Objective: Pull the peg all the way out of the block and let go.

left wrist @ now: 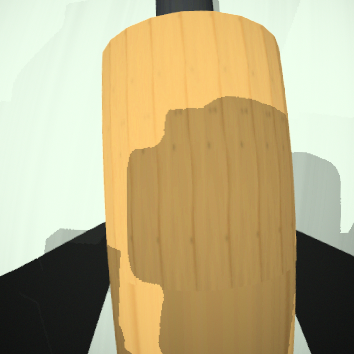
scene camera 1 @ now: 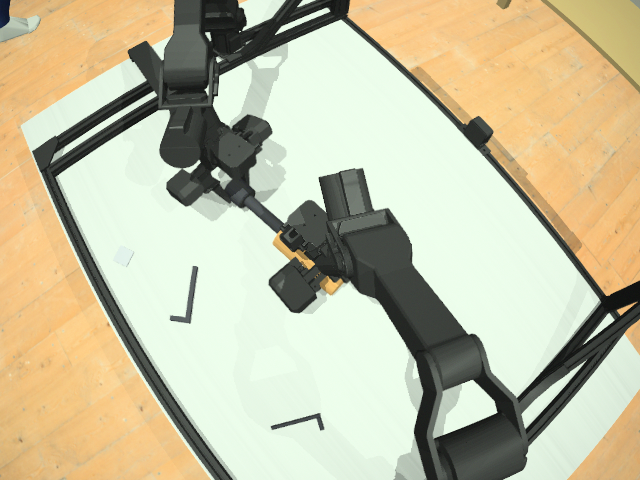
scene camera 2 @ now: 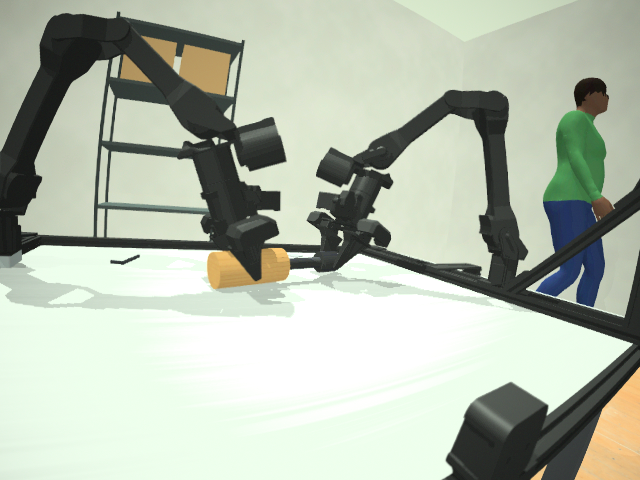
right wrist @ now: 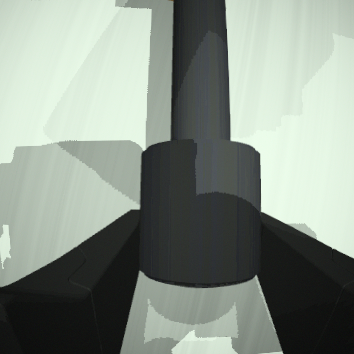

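Observation:
My right gripper, visible in the right wrist view and in scene camera 2, holds a dark peg. My left gripper is visible in scene camera 1 and in the left wrist view. A wooden block is also present.

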